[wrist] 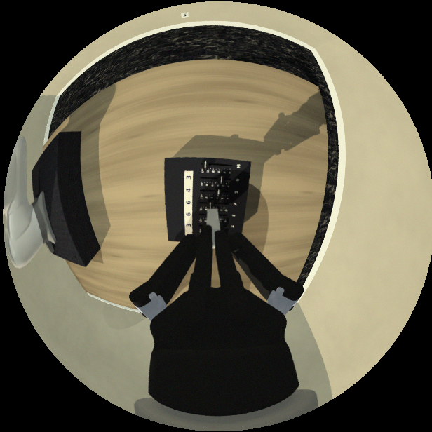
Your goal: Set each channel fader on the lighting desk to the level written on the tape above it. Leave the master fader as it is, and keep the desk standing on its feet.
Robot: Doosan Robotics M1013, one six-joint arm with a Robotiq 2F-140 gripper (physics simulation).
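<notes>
The black lighting desk (174,200) lies on the wooden table at mid view. Its white tape strip (188,196) shows 3, 4, 6, 6, 3 from top to bottom; its lower end is hidden. The master fader knob (205,165), in the row marked M, stands toward the tape end of its slot. The channel 6 knob (221,179) and channel 5 knob (218,193) stand farther from the tape; the channel 4 knob (210,205) is nearer it. My gripper (212,216) is shut and empty, its pale tips over the lower channels, hiding channel 1 and parts of 2 and 3. Contact cannot be told.
A large black block (67,200) stands at the left, with a pale grey rounded part (22,235) beside it. The wooden table (145,115) has a dark speckled band (200,42) and a pale rim along the top and right. Arm shadows cross the table and part of the desk.
</notes>
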